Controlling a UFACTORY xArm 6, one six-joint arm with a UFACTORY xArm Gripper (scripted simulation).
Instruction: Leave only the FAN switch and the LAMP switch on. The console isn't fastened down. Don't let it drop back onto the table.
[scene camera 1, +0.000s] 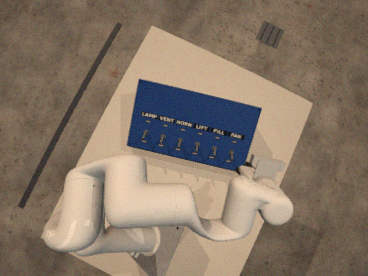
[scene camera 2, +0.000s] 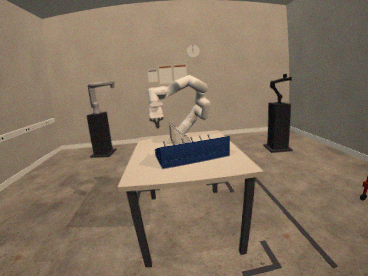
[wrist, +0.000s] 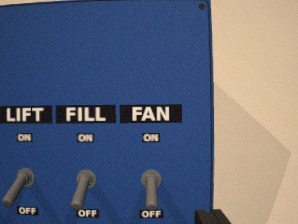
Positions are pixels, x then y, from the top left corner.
blue console: scene camera 1; scene camera 2 193, 152; wrist
same spot on blue console: (wrist: 117, 98) = (scene camera 1: 228, 129)
